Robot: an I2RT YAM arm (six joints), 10 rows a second.
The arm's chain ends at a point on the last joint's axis. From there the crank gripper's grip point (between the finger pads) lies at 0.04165 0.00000 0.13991 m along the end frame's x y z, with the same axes.
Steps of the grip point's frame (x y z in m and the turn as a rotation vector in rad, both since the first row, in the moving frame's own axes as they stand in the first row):
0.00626, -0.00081, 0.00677, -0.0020, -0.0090, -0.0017
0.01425, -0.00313, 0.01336, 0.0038, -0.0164, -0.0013
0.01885, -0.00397, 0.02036, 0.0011, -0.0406, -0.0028
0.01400, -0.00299, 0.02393, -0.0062, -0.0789, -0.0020
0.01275, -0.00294, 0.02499, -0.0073, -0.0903, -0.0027
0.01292, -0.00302, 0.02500, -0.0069, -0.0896, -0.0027
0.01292, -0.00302, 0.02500, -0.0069, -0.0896, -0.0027
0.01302, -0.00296, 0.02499, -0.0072, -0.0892, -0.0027
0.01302, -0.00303, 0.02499, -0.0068, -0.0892, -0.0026
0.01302, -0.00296, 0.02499, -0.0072, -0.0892, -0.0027
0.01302, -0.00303, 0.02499, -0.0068, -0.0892, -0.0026
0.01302, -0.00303, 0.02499, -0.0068, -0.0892, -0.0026
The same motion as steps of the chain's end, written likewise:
0.00752, -0.00102, 0.00640, -0.0020, -0.0090, -0.0017
0.01655, -0.00254, 0.01270, 0.0038, -0.0164, -0.0013
0.02456, -0.00371, 0.01878, 0.0011, -0.0406, -0.0028
0.02516, -0.00379, 0.02108, -0.0062, -0.0789, -0.0020
0.02554, -0.00388, 0.02181, -0.0073, -0.0903, -0.0027
0.02560, -0.00390, 0.02184, -0.0069, -0.0896, -0.0027
0.02560, -0.00390, 0.02184, -0.0069, -0.0896, -0.0027
0.02565, -0.00388, 0.02184, -0.0072, -0.0892, -0.0027
0.02565, -0.00390, 0.02184, -0.0068, -0.0892, -0.0026
0.02565, -0.00388, 0.02184, -0.0072, -0.0892, -0.0027
0.02565, -0.00390, 0.02184, -0.0068, -0.0892, -0.0026
0.02565, -0.00390, 0.02184, -0.0068, -0.0892, -0.0026

